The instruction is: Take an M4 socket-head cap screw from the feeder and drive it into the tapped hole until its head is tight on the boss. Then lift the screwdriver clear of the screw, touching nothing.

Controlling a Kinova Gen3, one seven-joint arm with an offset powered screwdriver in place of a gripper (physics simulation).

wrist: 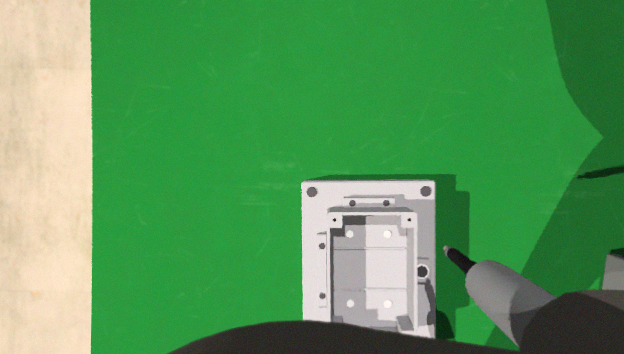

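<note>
The screwdriver (446,250) comes in from the lower right, its black bit pointing up and left. A small light-coloured piece, which looks like the cap screw (446,249), sits on the bit's end; its head cannot be made out. The bit's end shows over the mat, just right of the pale fixture plate (314,270), apart from it in the picture. On that plate stands an open rectangular housing (412,250). Its two far corner bosses (334,220) (409,220) each show a small dark hole. Its near corners are partly hidden, and which hole is the task's cannot be told.
A round dark-centred part (422,271) stands at the housing's right side. Low clamp blocks (369,201) (322,270) flank its far and left sides. Part of a grey block (614,272) shows at the right edge. The green mat (200,125) ends at the left. A dark arm part covers the bottom.
</note>
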